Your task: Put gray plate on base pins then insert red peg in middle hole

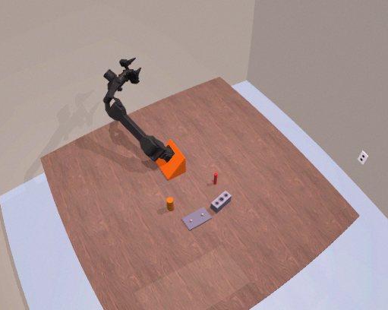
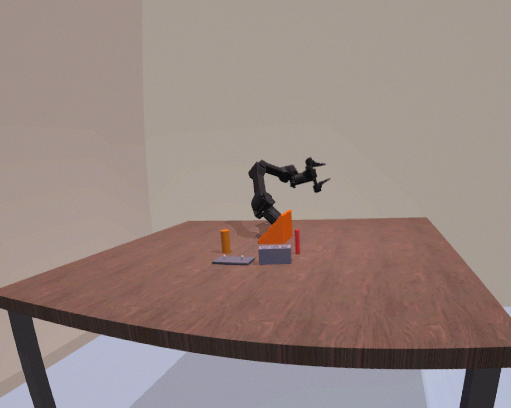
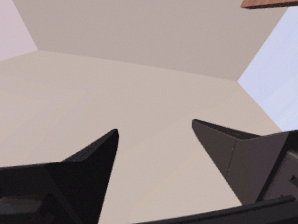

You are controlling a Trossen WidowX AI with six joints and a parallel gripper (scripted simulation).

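Right now my gripper tip is 940 mm short of the gray plate, 200 mm above it and 30 mm to the left of it. Round my gripper tip: red peg (830 mm ahead, 200 mm below, 20 mm to the left); base (950 mm ahead, 230 mm below, 160 mm to the right); orange cylinder (840 mm ahead, 240 mm to the right, 200 mm below).
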